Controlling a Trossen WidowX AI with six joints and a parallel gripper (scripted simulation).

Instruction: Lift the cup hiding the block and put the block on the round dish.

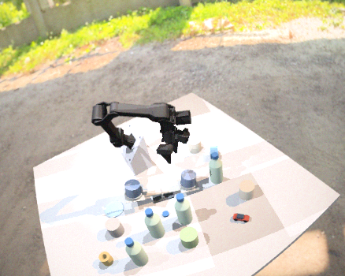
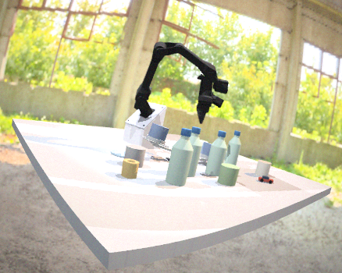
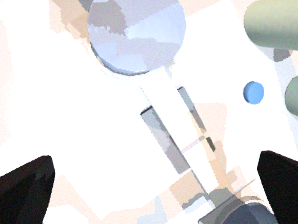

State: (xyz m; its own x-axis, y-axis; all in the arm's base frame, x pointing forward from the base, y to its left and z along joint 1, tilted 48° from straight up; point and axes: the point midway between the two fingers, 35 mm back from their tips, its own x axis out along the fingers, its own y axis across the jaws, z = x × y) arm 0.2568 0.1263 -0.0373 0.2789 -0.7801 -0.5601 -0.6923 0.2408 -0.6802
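Right now my gripper tip is 13 cm above the pale green block, 5 cm short of it and 3 cm to the right of it. Round my gripper tip: round light blue dish: 34 cm to the right, 17 cm below, 4 cm behind; then green cylinder: 29 cm ahead, 14 cm below, 11 cm to the right; then blue disc: 17 cm below, 14 cm to the right, 13 cm ahead.
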